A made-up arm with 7 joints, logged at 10 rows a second.
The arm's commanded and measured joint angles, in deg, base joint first. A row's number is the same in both.
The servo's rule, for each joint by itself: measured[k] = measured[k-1] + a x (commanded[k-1-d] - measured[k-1]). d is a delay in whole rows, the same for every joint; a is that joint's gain. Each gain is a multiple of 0.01, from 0.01 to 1. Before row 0 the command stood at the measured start. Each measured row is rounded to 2 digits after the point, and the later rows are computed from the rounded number. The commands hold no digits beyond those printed.
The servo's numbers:
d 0
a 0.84 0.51 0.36 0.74 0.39 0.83 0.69
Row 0, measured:
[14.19, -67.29, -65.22, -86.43, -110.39, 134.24, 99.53]
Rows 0 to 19, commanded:
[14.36, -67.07, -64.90, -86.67, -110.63, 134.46, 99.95]
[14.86, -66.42, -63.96, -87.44, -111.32, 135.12, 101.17]
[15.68, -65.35, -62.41, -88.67, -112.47, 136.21, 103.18]
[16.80, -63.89, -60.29, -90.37, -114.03, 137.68, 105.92]
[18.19, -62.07, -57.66, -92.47, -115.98, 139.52, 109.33]
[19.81, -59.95, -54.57, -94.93, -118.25, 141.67, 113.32]
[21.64, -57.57, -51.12, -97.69, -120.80, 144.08, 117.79]
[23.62, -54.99, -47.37, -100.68, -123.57, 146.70, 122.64]
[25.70, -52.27, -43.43, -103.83, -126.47, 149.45, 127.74]
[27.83, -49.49, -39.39, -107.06, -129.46, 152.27, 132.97]
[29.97, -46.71, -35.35, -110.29, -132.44, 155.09, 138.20]
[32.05, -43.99, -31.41, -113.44, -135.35, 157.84, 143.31]
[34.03, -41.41, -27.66, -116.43, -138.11, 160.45, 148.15]
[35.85, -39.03, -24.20, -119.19, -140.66, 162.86, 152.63]
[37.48, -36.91, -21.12, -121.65, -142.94, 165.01, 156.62]
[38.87, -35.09, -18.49, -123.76, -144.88, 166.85, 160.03]
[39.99, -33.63, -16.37, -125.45, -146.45, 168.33, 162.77]
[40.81, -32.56, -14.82, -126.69, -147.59, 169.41, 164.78]
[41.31, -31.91, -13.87, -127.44, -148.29, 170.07, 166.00]
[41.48, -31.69, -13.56, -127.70, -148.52, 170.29, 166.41]
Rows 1 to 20, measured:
[14.33, -67.18, -65.10, -86.61, -110.48, 134.42, 99.82]
[14.78, -66.79, -64.69, -87.22, -110.81, 135.00, 100.75]
[15.54, -66.06, -63.87, -88.29, -111.46, 136.00, 102.43]
[16.60, -64.95, -62.58, -89.83, -112.46, 137.39, 104.84]
[17.94, -63.48, -60.81, -91.78, -113.83, 139.16, 107.94]
[19.51, -61.68, -58.56, -94.11, -115.55, 141.24, 111.65]
[21.30, -59.58, -55.88, -96.76, -117.60, 143.60, 115.89]
[23.25, -57.24, -52.82, -99.66, -119.93, 146.17, 120.55]
[25.31, -54.71, -49.44, -102.75, -122.48, 148.89, 125.51]
[27.43, -52.05, -45.82, -105.94, -125.20, 151.70, 130.66]
[29.56, -49.33, -42.05, -109.16, -128.02, 154.51, 135.86]
[31.65, -46.61, -38.22, -112.33, -130.88, 157.27, 141.00]
[33.65, -43.96, -34.42, -115.36, -133.70, 159.91, 145.93]
[35.50, -41.45, -30.74, -118.19, -136.41, 162.36, 150.55]
[37.16, -39.13, -27.28, -120.75, -138.96, 164.56, 154.74]
[38.60, -37.07, -24.12, -122.98, -141.27, 166.46, 158.39]
[39.77, -35.32, -21.33, -124.81, -143.29, 168.01, 161.41]
[40.64, -33.91, -18.99, -126.20, -144.97, 169.17, 163.74]
[41.20, -32.89, -17.15, -127.12, -146.26, 169.92, 165.30]
[41.44, -32.28, -15.86, -127.55, -147.14, 170.23, 166.07]

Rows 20 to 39, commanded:
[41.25, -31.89, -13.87, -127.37, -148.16, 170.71, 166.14]
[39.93, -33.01, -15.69, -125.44, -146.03, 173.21, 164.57]
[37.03, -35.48, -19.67, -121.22, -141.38, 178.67, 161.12]
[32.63, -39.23, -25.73, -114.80, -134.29, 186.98, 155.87]
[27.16, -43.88, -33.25, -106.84, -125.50, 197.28, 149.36]
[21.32, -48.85, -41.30, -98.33, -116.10, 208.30, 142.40]
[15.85, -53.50, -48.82, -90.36, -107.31, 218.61, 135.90]
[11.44, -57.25, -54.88, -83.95, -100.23, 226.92, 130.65]
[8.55, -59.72, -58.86, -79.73, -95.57, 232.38, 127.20]
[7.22, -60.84, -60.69, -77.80, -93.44, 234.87, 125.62]
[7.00, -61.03, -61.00, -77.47, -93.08, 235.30, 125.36]
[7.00, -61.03, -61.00, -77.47, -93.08, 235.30, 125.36]
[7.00, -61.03, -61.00, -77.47, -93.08, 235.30, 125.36]
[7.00, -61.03, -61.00, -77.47, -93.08, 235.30, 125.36]
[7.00, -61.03, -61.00, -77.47, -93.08, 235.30, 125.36]
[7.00, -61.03, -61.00, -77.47, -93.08, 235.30, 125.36]
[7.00, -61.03, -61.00, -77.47, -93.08, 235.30, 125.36]
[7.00, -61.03, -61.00, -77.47, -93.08, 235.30, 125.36]
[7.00, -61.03, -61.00, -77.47, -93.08, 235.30, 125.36]
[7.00, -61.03, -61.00, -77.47, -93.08, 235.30, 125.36]
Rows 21 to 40, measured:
[41.28, -32.08, -15.14, -127.42, -147.54, 170.63, 166.12]
[40.15, -32.55, -15.34, -125.95, -146.95, 172.77, 165.05]
[37.53, -34.04, -16.90, -122.45, -144.78, 177.67, 162.34]
[33.41, -36.69, -20.08, -116.79, -140.69, 185.40, 157.88]
[28.16, -40.36, -24.82, -109.43, -134.77, 195.26, 152.00]
[22.41, -44.69, -30.75, -101.22, -127.49, 206.08, 145.38]
[16.90, -49.18, -37.26, -93.18, -119.62, 216.48, 138.84]
[12.31, -53.30, -43.60, -86.35, -112.06, 225.15, 133.19]
[9.15, -56.57, -49.09, -81.45, -105.63, 231.15, 129.06]
[7.53, -58.75, -53.27, -78.75, -100.88, 234.24, 126.69]
[7.08, -59.91, -56.05, -77.80, -97.84, 235.12, 125.77]
[7.01, -60.48, -57.83, -77.56, -95.98, 235.27, 125.49]
[7.00, -60.76, -58.97, -77.49, -94.85, 235.29, 125.40]
[7.00, -60.90, -59.70, -77.48, -94.16, 235.30, 125.37]
[7.00, -60.97, -60.17, -77.47, -93.74, 235.30, 125.36]
[7.00, -61.00, -60.47, -77.47, -93.48, 235.30, 125.36]
[7.00, -61.02, -60.66, -77.47, -93.32, 235.30, 125.36]
[7.00, -61.03, -60.78, -77.47, -93.23, 235.30, 125.36]
[7.00, -61.03, -60.86, -77.47, -93.17, 235.30, 125.36]
[7.00, -61.03, -60.91, -77.47, -93.13, 235.30, 125.36]

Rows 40 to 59, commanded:
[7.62, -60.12, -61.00, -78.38, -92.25, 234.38, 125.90]
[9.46, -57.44, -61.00, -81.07, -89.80, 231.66, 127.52]
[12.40, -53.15, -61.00, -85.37, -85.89, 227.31, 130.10]
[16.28, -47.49, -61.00, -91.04, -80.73, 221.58, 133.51]
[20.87, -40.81, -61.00, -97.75, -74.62, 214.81, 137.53]
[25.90, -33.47, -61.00, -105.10, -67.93, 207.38, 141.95]
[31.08, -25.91, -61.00, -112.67, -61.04, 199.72, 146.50]
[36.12, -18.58, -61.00, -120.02, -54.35, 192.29, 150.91]
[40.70, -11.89, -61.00, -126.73, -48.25, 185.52, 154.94]
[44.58, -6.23, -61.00, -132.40, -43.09, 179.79, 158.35]
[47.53, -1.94, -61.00, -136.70, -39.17, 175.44, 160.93]
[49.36, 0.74, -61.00, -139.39, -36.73, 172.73, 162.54]
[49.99, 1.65, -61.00, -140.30, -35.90, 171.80, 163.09]
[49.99, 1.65, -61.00, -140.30, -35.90, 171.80, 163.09]
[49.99, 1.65, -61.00, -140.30, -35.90, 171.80, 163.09]
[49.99, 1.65, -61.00, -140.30, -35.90, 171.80, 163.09]
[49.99, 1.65, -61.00, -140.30, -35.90, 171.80, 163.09]
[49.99, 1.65, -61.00, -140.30, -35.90, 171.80, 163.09]
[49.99, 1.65, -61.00, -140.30, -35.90, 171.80, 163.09]
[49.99, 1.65, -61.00, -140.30, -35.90, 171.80, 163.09]
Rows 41 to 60, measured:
[7.52, -60.57, -60.94, -78.14, -92.79, 234.54, 125.73]
[9.15, -58.97, -60.96, -80.31, -91.62, 232.15, 126.97]
[11.88, -56.00, -60.97, -84.05, -89.39, 228.13, 129.13]
[15.58, -51.66, -60.98, -89.22, -86.01, 222.69, 132.15]
[20.02, -46.13, -60.99, -95.53, -81.57, 216.15, 135.86]
[24.96, -39.67, -60.99, -102.61, -76.25, 208.87, 140.06]
[30.10, -32.65, -60.99, -110.05, -70.32, 201.28, 144.50]
[35.16, -25.47, -60.99, -117.43, -64.09, 193.82, 148.92]
[39.81, -18.54, -60.99, -124.31, -57.91, 186.93, 153.07]
[43.82, -12.26, -60.99, -130.30, -52.13, 181.00, 156.71]
[46.94, -7.00, -60.99, -135.04, -47.08, 176.39, 159.62]
[48.97, -3.05, -60.99, -138.26, -43.04, 173.35, 161.63]
[49.83, -0.65, -60.99, -139.77, -40.26, 172.06, 162.64]
[49.96, 0.52, -60.99, -140.16, -38.56, 171.84, 162.95]
[49.99, 1.10, -60.99, -140.26, -37.52, 171.81, 163.05]
[49.99, 1.38, -60.99, -140.29, -36.89, 171.80, 163.08]
[49.99, 1.52, -60.99, -140.30, -36.50, 171.80, 163.09]
[49.99, 1.59, -60.99, -140.30, -36.27, 171.80, 163.09]
[49.99, 1.62, -60.99, -140.30, -36.13, 171.80, 163.09]
[49.99, 1.64, -60.99, -140.30, -36.04, 171.80, 163.09]

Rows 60 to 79, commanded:
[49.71, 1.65, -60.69, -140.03, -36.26, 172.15, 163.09]
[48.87, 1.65, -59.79, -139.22, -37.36, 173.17, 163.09]
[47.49, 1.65, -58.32, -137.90, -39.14, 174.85, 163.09]
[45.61, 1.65, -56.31, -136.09, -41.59, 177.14, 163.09]
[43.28, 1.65, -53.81, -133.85, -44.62, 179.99, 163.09]
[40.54, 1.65, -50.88, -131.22, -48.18, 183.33, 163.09]
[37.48, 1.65, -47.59, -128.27, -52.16, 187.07, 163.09]
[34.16, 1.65, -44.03, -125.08, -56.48, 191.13, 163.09]
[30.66, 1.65, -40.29, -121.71, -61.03, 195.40, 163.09]
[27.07, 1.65, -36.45, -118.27, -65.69, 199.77, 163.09]
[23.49, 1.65, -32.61, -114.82, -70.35, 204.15, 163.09]
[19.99, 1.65, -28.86, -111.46, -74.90, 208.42, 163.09]
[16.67, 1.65, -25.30, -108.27, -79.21, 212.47, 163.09]
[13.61, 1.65, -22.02, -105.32, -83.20, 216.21, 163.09]
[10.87, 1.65, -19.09, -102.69, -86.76, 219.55, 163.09]
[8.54, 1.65, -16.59, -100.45, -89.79, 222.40, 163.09]
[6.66, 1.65, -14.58, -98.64, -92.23, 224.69, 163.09]
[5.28, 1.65, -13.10, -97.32, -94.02, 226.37, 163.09]
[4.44, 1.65, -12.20, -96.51, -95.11, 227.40, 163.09]
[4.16, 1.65, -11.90, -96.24, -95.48, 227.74, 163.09]
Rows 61 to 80, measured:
[49.75, 1.65, -60.88, -140.10, -36.13, 172.09, 163.09]
[49.01, 1.65, -60.49, -139.45, -36.61, 172.99, 163.09]
[47.73, 1.65, -59.71, -138.30, -37.60, 174.53, 163.09]
[45.95, 1.65, -58.49, -136.66, -39.16, 176.70, 163.09]
[43.71, 1.65, -56.81, -134.58, -41.29, 179.43, 163.09]
[41.05, 1.65, -54.68, -132.09, -43.98, 182.67, 163.09]
[38.05, 1.65, -52.13, -129.26, -47.17, 186.32, 163.09]
[34.78, 1.65, -49.21, -126.17, -50.80, 190.31, 163.09]
[31.32, 1.65, -46.00, -122.87, -54.79, 194.53, 163.09]
[27.75, 1.65, -42.56, -119.47, -59.04, 198.88, 163.09]
[24.17, 1.65, -38.98, -116.03, -63.45, 203.25, 163.09]
[20.66, 1.65, -35.34, -112.65, -67.92, 207.54, 163.09]
[17.31, 1.65, -31.73, -109.41, -72.32, 211.63, 163.09]
[14.20, 1.65, -28.23, -106.38, -76.56, 215.43, 163.09]
[11.40, 1.65, -24.94, -103.65, -80.54, 218.85, 163.09]
[9.00, 1.65, -21.93, -101.28, -84.15, 221.80, 163.09]
[7.03, 1.65, -19.28, -99.33, -87.30, 224.20, 163.09]
[5.56, 1.65, -17.06, -97.84, -89.92, 226.00, 163.09]
[4.62, 1.65, -15.31, -96.86, -91.94, 227.16, 163.09]
[4.23, 1.65, -14.08, -96.40, -93.32, 227.64, 163.09]

